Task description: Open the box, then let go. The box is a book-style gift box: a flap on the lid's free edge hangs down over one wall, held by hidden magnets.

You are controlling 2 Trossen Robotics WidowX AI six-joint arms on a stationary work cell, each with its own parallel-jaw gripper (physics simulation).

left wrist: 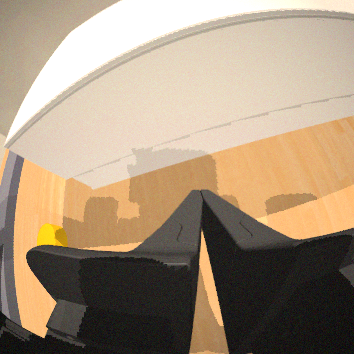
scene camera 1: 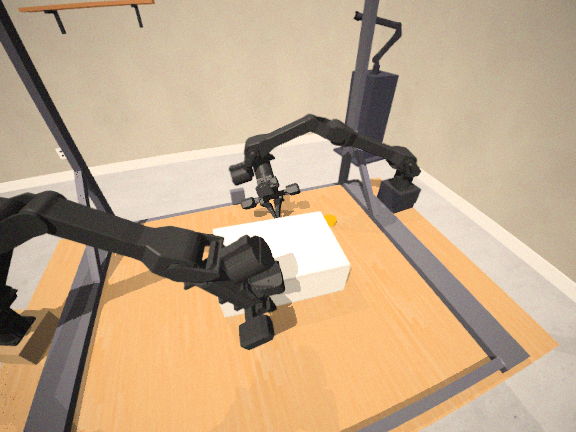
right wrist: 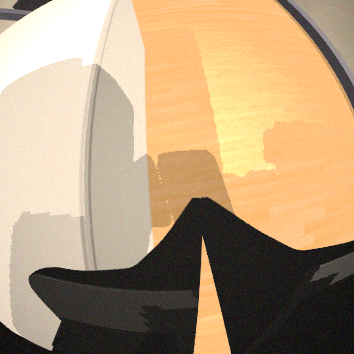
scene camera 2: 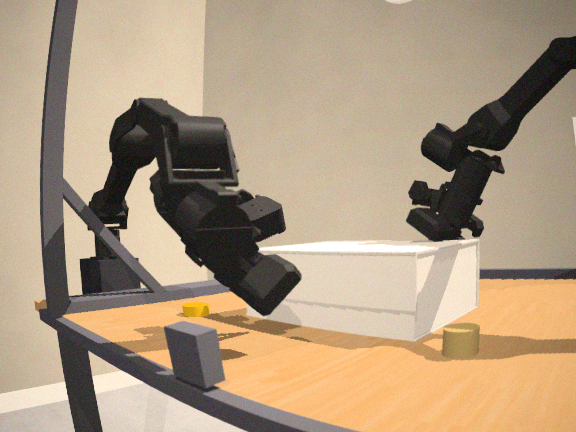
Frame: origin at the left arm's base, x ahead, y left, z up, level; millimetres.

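Where they show: left gripper, between the fingertips: (left wrist: 199,197); right gripper, between the fingertips: (scene camera 1: 274,308) (right wrist: 199,205); left arm's base, origin of its link: (scene camera 1: 401,184) (scene camera 2: 108,258); right arm's base, origin of its link: (scene camera 1: 14,330).
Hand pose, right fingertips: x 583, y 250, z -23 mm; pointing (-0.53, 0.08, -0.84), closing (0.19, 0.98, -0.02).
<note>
Things, the pixels of their top centre, and the offset from my right fingertips.
- white box, centre of its top: (scene camera 2: 361,245) (scene camera 1: 276,245) dx -57, dy -132, dz +47 mm
- yellow disc, centre of its top: (left wrist: 45,241) (scene camera 2: 195,304) (scene camera 1: 330,218) dx -294, dy -252, dz -42 mm
- olive cylinder, centre of its top: (scene camera 2: 461,327) dx +144, dy -287, dz -30 mm
- grey block, centre of its top: (scene camera 2: 190,325) (scene camera 1: 237,190) dx -38, dy -479, dz -1 mm
The white box (scene camera 1: 312,245) (scene camera 2: 360,280) stands on the wooden table with its lid lying flat and closed. Its flap (left wrist: 200,90) hangs down over the wall facing the left gripper; the flap's lower edge shows as a thin line low on that wall, also in scene camera 2. My left gripper (scene camera 1: 277,216) (left wrist: 199,197) is shut and empty, pointing down beside the flap wall. Any contact is not clear. My right gripper (right wrist: 199,205) is shut and empty beside the opposite wall; its fingertips are hidden in both scene views.
A yellow disc (scene camera 1: 330,220) (scene camera 2: 195,310) (left wrist: 51,235) lies near one box corner. An olive cylinder (scene camera 2: 460,341) stands near another corner. A grey block (scene camera 2: 195,355) (scene camera 1: 237,196) stands at the frame's edge. Grey frame bars (scene camera 1: 425,275) border the table.
</note>
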